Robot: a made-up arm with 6 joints. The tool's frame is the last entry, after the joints.
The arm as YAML. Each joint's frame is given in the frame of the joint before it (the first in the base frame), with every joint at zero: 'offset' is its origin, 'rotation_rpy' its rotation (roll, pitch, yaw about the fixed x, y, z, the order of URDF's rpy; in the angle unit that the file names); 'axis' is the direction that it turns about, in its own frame. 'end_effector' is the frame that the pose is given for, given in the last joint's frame.
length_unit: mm
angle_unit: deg
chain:
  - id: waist
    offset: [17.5, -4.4, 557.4]
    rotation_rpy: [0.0, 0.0, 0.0]
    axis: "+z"
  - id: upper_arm
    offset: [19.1, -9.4, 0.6]
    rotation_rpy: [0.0, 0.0, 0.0]
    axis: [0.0, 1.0, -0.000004]
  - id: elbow
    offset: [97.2, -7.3, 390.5]
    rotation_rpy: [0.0, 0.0, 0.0]
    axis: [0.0, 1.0, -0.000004]
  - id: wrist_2
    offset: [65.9, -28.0, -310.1]
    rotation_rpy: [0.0, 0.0, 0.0]
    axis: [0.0, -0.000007, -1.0]
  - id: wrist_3
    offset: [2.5, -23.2, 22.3]
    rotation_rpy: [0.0, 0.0, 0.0]
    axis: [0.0, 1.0, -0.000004]
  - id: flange
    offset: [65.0, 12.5, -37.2]
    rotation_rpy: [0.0, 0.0, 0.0]
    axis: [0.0, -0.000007, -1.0]
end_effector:
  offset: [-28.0, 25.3, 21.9]
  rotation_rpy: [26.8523, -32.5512, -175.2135]
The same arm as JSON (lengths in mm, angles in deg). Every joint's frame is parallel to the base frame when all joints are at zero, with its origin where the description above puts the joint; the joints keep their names.
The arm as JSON. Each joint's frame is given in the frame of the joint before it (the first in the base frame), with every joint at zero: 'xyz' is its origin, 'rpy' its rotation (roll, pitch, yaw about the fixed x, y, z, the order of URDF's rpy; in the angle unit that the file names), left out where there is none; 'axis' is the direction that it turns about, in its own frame. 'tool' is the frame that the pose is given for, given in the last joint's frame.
{
  "units": {
    "length": "mm",
    "angle": "deg"
  },
  "joints": [
    {
      "name": "waist",
      "type": "revolute",
      "origin": {
        "xyz": [
          17.5,
          -4.4,
          557.4
        ]
      },
      "axis": "+z"
    },
    {
      "name": "upper_arm",
      "type": "revolute",
      "origin": {
        "xyz": [
          19.1,
          -9.4,
          0.6
        ]
      },
      "axis": "+y"
    },
    {
      "name": "elbow",
      "type": "revolute",
      "origin": {
        "xyz": [
          97.2,
          -7.3,
          390.5
        ]
      },
      "axis": "+y"
    },
    {
      "name": "wrist_2",
      "type": "revolute",
      "origin": {
        "xyz": [
          65.9,
          -28.0,
          -310.1
        ]
      },
      "axis": "-z"
    },
    {
      "name": "wrist_3",
      "type": "revolute",
      "origin": {
        "xyz": [
          2.5,
          -23.2,
          22.3
        ]
      },
      "axis": "+y"
    },
    {
      "name": "flange",
      "type": "revolute",
      "origin": {
        "xyz": [
          65.0,
          12.5,
          -37.2
        ]
      },
      "axis": "-z"
    }
  ],
  "tool": {
    "origin": {
      "xyz": [
        -28.0,
        25.3,
        21.9
      ],
      "rpy": [
        26.85,
        -32.55,
        -175.21
      ]
    }
  }
}

